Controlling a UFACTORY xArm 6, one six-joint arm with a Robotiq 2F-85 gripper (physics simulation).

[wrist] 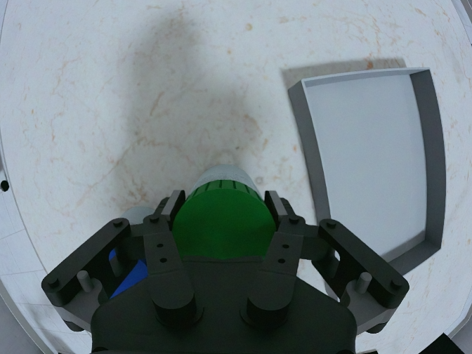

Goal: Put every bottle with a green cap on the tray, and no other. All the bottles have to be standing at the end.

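Observation:
A bottle with a green cap (pixel 224 224) is between the two fingers of my gripper (pixel 224 202), which is shut on it. The cap faces the camera and a bit of the pale bottle body shows beyond it. The bottle looks upright; its base is hidden. The grey tray (pixel 312 150) lies to the right of the gripper, with no bottle in the part that shows. A bottle with a blue cap (pixel 131 280) is at the lower left, mostly hidden behind the left finger linkage.
The marbled table (pixel 80 100) carries a dark shadow above the gripper. The tray has raised walls on its sides, and its lower left corner is hidden behind the right finger linkage. The gripper body hides the bottom middle of the view.

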